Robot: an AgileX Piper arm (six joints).
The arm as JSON. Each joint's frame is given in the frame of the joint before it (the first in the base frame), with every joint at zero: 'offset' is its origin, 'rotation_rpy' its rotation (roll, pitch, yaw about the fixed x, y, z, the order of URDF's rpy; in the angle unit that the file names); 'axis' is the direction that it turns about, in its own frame. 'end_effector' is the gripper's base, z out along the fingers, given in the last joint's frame.
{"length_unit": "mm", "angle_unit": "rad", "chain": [
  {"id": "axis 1", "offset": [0.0, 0.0, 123.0], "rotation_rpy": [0.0, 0.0, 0.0], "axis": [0.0, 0.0, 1.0]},
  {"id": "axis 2", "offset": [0.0, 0.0, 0.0], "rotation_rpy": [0.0, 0.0, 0.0], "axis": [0.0, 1.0, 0.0]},
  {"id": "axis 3", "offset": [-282.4, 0.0, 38.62], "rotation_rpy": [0.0, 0.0, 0.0], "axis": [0.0, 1.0, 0.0]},
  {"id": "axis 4", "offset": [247.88, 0.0, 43.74], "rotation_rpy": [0.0, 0.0, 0.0], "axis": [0.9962, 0.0, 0.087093]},
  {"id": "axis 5", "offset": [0.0, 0.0, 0.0], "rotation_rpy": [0.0, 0.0, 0.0], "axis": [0.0, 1.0, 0.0]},
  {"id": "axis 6", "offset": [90.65, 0.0, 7.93], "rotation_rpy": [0.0, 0.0, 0.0], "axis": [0.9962, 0.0, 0.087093]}
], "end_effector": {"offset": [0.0, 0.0, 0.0], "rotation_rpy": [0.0, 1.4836, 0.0]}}
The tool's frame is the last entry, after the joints.
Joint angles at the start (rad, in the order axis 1, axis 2, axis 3, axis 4, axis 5, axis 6):
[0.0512 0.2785 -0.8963 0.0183 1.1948 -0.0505]
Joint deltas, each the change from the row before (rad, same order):
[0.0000 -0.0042 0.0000 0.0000 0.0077 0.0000]
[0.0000 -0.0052 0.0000 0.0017 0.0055 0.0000]
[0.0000 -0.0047 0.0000 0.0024 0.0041 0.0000]
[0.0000 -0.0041 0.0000 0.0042 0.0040 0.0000]
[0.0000 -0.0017 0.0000 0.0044 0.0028 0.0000]
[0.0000 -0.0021 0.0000 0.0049 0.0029 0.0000]
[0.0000 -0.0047 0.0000 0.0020 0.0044 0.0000]
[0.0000 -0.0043 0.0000 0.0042 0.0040 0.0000]
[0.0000 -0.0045 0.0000 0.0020 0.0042 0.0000]
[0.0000 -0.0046 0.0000 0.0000 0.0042 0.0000]
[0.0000 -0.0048 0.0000 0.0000 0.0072 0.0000]
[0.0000 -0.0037 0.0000 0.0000 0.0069 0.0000]
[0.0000 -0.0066 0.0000 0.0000 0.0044 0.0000]
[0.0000 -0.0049 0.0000 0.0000 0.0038 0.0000]
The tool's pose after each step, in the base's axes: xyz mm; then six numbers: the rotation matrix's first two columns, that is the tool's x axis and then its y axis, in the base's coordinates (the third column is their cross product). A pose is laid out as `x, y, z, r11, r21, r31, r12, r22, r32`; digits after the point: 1 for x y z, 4 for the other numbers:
-5.3, 1.3, 373.6, -0.4695, -0.0680, -0.8803, -0.0869, 0.9957, -0.0306
-6.9, 1.4, 373.1, -0.4697, -0.0675, -0.8802, -0.0881, 0.9957, -0.0294
-8.3, 1.5, 372.7, -0.4692, -0.0667, -0.8806, -0.0897, 0.9956, -0.0276
-9.5, 1.8, 372.4, -0.4690, -0.0653, -0.8808, -0.0925, 0.9954, -0.0246
-10.0, 2.1, 372.2, -0.4700, -0.0639, -0.8804, -0.0955, 0.9952, -0.0213
-10.7, 2.5, 371.9, -0.4706, -0.0624, -0.8801, -0.0989, 0.9949, -0.0176
-12.1, 2.6, 371.5, -0.4703, -0.0618, -0.8803, -0.1003, 0.9948, -0.0163
-13.4, 2.9, 371.2, -0.4700, -0.0605, -0.8806, -0.1032, 0.9946, -0.0133
-14.7, 3.0, 370.8, -0.4697, -0.0600, -0.8808, -0.1047, 0.9944, -0.0119
-16.0, 3.0, 370.4, -0.4694, -0.0602, -0.8810, -0.1048, 0.9944, -0.0121
-17.5, 2.9, 369.7, -0.4714, -0.0606, -0.8798, -0.1051, 0.9944, -0.0122
-18.7, 2.9, 369.1, -0.4742, -0.0610, -0.8783, -0.1053, 0.9944, -0.0122
-20.5, 2.8, 368.6, -0.4723, -0.0611, -0.8793, -0.1054, 0.9943, -0.0125
-21.9, 2.7, 368.2, -0.4713, -0.0612, -0.8799, -0.1055, 0.9943, -0.0126

